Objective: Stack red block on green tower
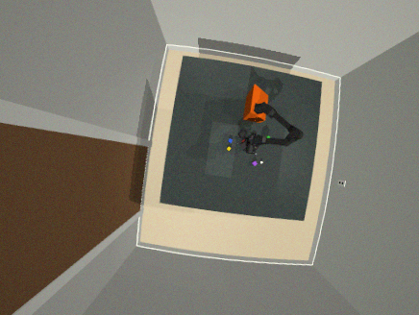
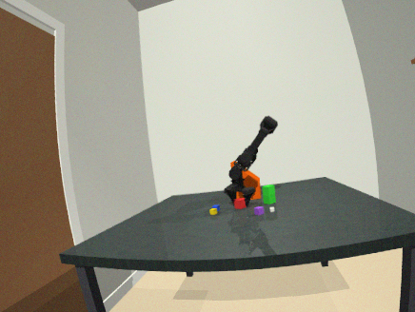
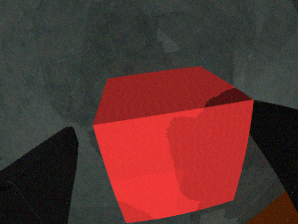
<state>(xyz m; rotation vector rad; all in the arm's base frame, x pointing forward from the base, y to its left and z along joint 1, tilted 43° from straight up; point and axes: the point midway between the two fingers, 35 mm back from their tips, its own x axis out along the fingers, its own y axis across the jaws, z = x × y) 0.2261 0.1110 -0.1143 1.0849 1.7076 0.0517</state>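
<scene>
My gripper tip is 10 mm below the red block. Also, from my gripper tip: blue block: 20 mm ahead, 130 mm to the right, 10 mm above; purple block: 160 mm ahead, 110 mm to the left, 10 mm above; yellow block: 90 mm ahead, 130 mm to the right.
</scene>
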